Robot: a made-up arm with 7 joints.
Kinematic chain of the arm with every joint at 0, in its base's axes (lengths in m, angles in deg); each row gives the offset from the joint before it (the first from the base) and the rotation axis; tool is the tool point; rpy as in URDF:
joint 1: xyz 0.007 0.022 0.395 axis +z
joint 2: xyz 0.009 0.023 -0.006 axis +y
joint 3: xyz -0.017 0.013 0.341 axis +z
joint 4: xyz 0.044 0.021 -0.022 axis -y
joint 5: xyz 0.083 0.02 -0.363 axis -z
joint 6: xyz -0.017 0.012 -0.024 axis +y
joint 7: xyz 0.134 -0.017 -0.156 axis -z
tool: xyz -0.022 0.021 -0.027 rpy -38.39 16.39 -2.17
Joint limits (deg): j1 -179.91..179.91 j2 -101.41..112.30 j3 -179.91..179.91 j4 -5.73..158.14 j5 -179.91..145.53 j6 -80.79..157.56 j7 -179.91..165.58
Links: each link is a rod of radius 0.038 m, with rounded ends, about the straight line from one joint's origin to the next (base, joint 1, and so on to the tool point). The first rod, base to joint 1, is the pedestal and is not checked.
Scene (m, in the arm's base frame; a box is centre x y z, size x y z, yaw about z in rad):
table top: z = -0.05
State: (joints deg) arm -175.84 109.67 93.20 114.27 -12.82 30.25 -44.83
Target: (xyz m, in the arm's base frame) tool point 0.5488 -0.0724 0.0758
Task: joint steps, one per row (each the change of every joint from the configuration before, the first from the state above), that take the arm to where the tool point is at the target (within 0.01 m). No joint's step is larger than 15 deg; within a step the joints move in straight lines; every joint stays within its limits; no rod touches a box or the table.
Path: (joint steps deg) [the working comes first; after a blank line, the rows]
Joints at the target: -99.56 112.30 57.20 67.55 -14.66 42.60 -45.97
Straight joint move there: clear.

1: 12.71 0.44 -6.00 -7.79 -0.31 2.06 -0.19
2: 12.72 0.44 -6.00 -7.78 -0.30 2.06 -0.19
3: 12.71 0.43 -6.00 -7.79 -0.31 2.05 -0.19
4: 12.71 0.44 -6.00 -7.79 -0.31 2.06 -0.19
5: 12.72 0.44 -6.00 -7.79 -0.30 2.06 -0.19
6: 12.71 0.44 -6.00 -7.78 -0.31 2.06 -0.19

